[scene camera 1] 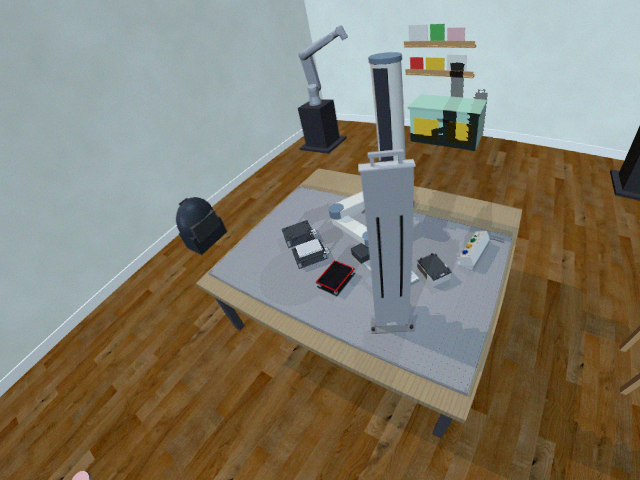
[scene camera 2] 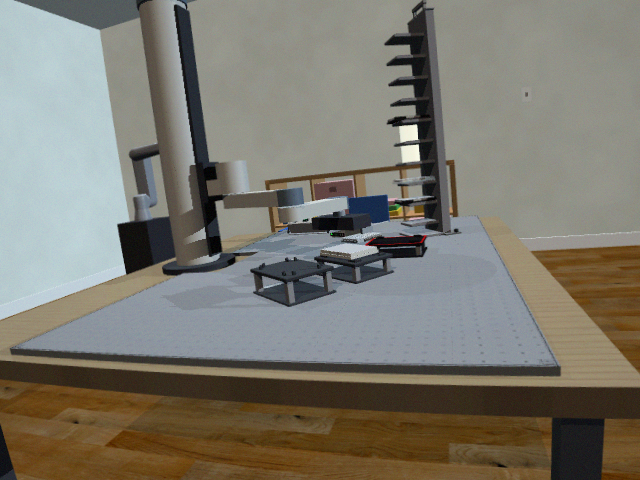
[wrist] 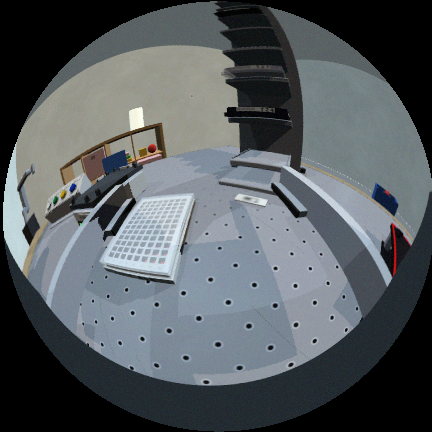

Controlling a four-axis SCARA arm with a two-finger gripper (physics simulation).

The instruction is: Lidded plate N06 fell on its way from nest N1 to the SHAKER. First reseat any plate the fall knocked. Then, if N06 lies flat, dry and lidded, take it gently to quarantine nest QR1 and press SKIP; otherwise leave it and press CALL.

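Where they show: gripper, fingertip midpoint: [scene camera 2: 371,223] [wrist: 198,180]; arm's base at its link origin: [scene camera 2: 199,266].
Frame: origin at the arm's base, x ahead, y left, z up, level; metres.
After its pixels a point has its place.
A white plate [wrist: 150,232] @[z 0.029, x 0.520, y 0.255 m] [scene camera 2: 361,237] @[z 0.029, x 0.532, y 0.225 m] with a grid of wells lies flat on the perforated mat; a pale second layer shows along its edge, and some wells look pinkish. No label is readable on it, and I cannot tell for sure whether it is lidded and dry. My gripper [wrist: 198,180] @[z 0.075, x 0.571, y 0.232 m] is open and empty above the mat, with the plate low beside its left finger. A second white plate [scene camera 1: 309,248] @[z 0.079, x 0.601, y -0.223 m] [scene camera 2: 348,251] @[z 0.079, x 0.605, y -0.278 m] rests on a four-legged nest; I cannot tell if it sits square. The neighbouring nest [scene camera 1: 298,233] @[z 0.071, x 0.518, y -0.360 m] [scene camera 2: 292,269] @[z 0.071, x 0.508, y -0.405 m] is bare. A red-rimmed nest [scene camera 1: 336,276] @[z 0.052, x 0.690, y -0.005 m] [scene camera 2: 397,241] @[z 0.053, x 0.691, y -0.034 m] stands nearby.
A tall shelf tower [scene camera 1: 390,196] @[z 0.682, x 0.805, y 0.347 m] [scene camera 2: 436,129] @[z 0.375, x 0.818, y 0.268 m] [wrist: 295,100] @[z 0.190, x 0.808, y 0.279 m] holds several plates and hides part of scene camera 1's view. A dark-topped device [scene camera 1: 434,266] @[z 0.068, x 0.458, y 0.406 m] [wrist: 107,185] @[z 0.068, x 0.471, y 0.361 m] stands near the button box [scene camera 1: 473,250] @[z 0.094, x 0.309, y 0.554 m] [wrist: 67,192] @[z 0.079, x 0.283, y 0.528 m]. A small tag [wrist: 251,200] @[z 0.015, x 0.657, y 0.257 m] lies before the tower.
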